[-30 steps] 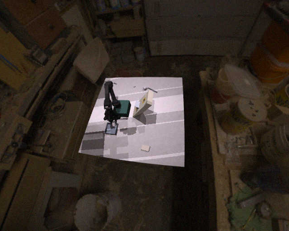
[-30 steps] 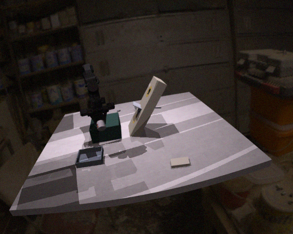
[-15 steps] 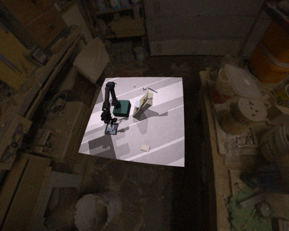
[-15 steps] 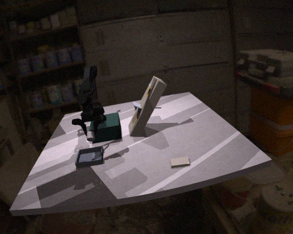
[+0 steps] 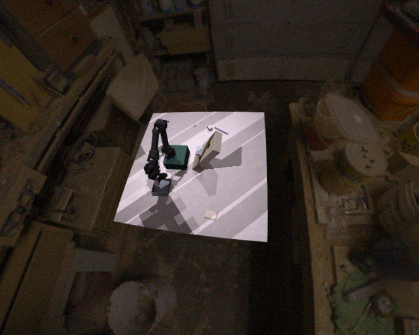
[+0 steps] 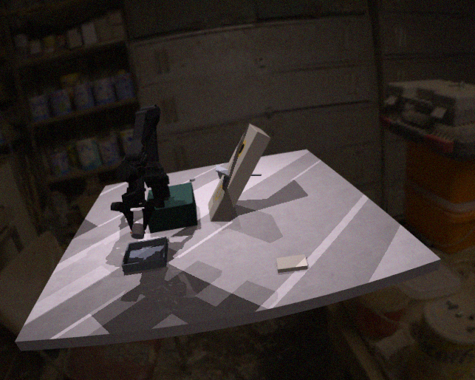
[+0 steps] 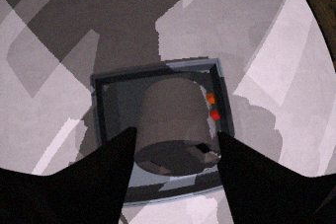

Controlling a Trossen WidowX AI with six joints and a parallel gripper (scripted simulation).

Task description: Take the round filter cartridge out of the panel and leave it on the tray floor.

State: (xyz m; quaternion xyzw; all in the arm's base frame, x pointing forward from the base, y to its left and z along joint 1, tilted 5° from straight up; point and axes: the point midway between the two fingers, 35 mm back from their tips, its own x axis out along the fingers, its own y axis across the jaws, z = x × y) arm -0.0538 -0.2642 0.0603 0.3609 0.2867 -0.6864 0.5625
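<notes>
My gripper tip is 11 cm above the dark tray. Round my gripper tip: beige service panel (39 cm ahead, 29 cm to the left, 5 cm above); then round filter cartridge (right at my gripper tip); then ledge (33 cm ahead, 29 cm to the left, 4 cm above).
</notes>
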